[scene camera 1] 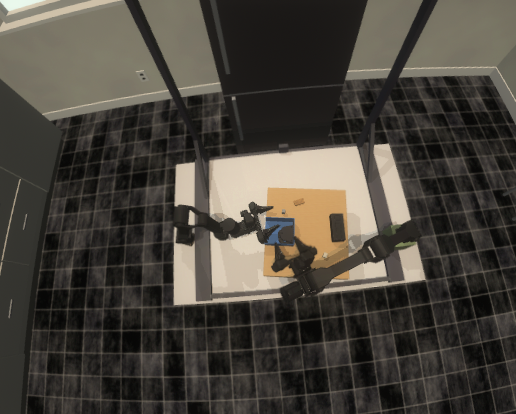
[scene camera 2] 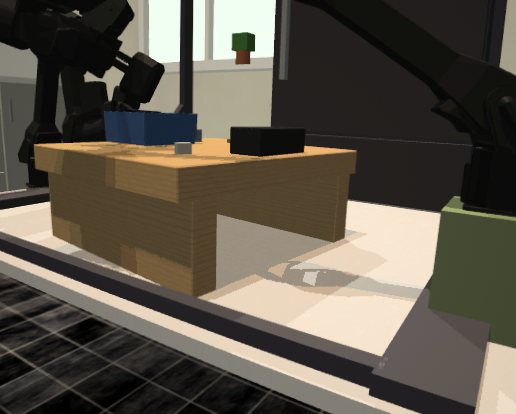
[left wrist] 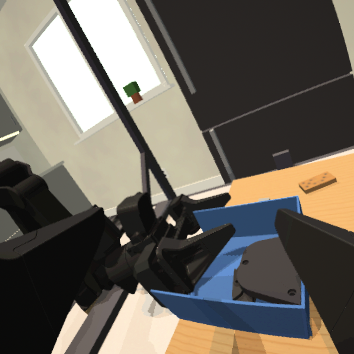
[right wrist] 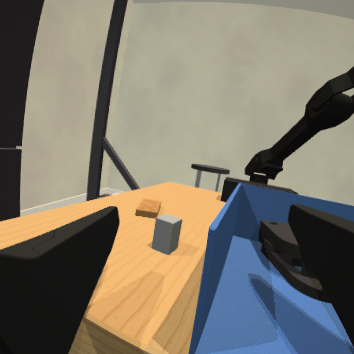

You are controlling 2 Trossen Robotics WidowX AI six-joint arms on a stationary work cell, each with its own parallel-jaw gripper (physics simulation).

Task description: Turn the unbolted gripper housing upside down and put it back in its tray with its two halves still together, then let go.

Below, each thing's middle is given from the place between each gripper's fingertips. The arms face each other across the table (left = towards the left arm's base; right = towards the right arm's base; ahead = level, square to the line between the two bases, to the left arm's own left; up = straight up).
Right now the small grey cube point(right wrist: 166, 231) is 30 mm to the left of my right hand, 30 mm below it and 30 mm behind it. Also, from my right hand: black block point(scene camera 2: 254, 141) (260 mm to the left, 40 mm ahead, 20 mm below); green block point(scene camera 2: 466, 281) (580 mm to the left, 140 mm below, 70 mm ahead); blue tray point(scene camera 2: 137, 128) (70 mm ahead, 20 mm below, 10 mm to the left).
Right now the blue tray is 10 cm below my left hand, 6 cm behind it and 2 cm to the right of it. From my left hand the other things lie so: black block: 23 cm to the left, 11 cm below, 8 cm behind; then green block: 55 cm to the left, 22 cm below, 6 cm behind; then small grey cube: 15 cm behind, 12 cm below.
